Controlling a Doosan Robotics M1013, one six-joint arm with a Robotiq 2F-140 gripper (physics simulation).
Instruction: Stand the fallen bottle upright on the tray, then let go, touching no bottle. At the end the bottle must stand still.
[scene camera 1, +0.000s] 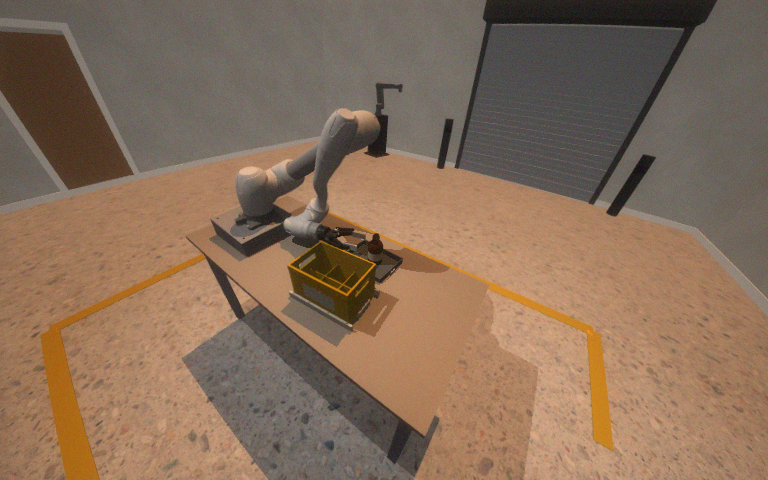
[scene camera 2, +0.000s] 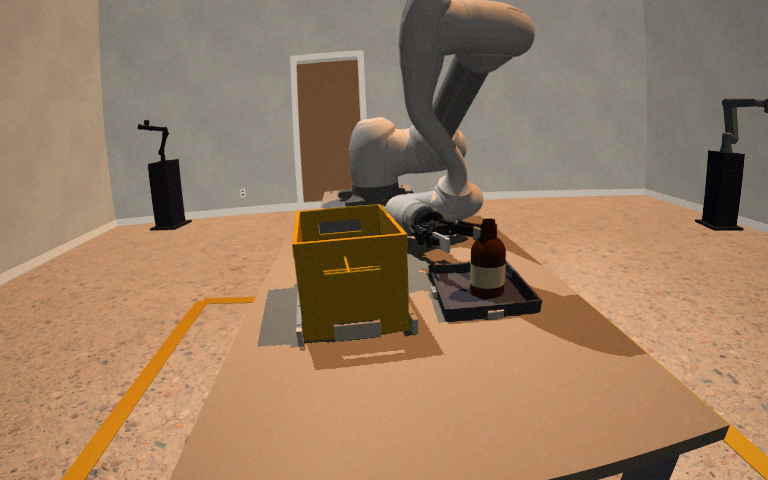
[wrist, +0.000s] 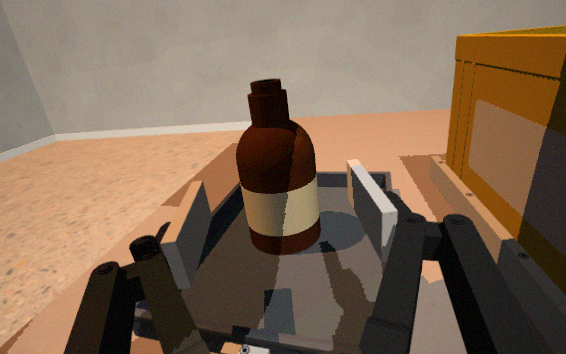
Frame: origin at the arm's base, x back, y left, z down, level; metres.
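Where they show: gripper, between the fingertips: (scene camera 1: 361, 242) (scene camera 2: 470, 242) (wrist: 277, 189); arm's base, origin of its link: (scene camera 1: 260, 217) (scene camera 2: 376, 198).
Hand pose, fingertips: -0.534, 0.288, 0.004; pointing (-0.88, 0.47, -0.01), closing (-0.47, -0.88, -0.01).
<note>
Each offset is from my fingertips to the top centre of the thing, as dx, dy, dz. Level surfaces: height alone.
The brown bottle {-0.066, +0.035, -0.067} (scene camera 1: 375, 249) (scene camera 2: 487, 254) (wrist: 276, 155) with a cream label stands upright on its base on the dark tray {-0.056, +0.021, +0.068} (scene camera 1: 390, 270) (scene camera 2: 464, 313) (wrist: 240, 280). My gripper (scene camera 1: 357, 240) (scene camera 2: 461, 237) (wrist: 277, 189) is open and empty. Its fingers reach nearly level toward the bottle from the arm's side. In the wrist view the bottle shows between the two pads and a little beyond them, with a gap on each side. I see no contact with the bottle. The camera is tilted in the wrist view, so the bottle's slight slant there does not show a lean.
A yellow crate {-0.128, -0.245, -0.082} (scene camera 1: 339, 305) (scene camera 2: 351, 294) (wrist: 520, 80) with compartments stands beside the tray, held by low grey rails. Both stand on the brown table {dz +0.093} (scene camera 1: 419, 333) (scene camera 2: 453, 396). The crate's walls rise to the right of my gripper in the wrist view.
</note>
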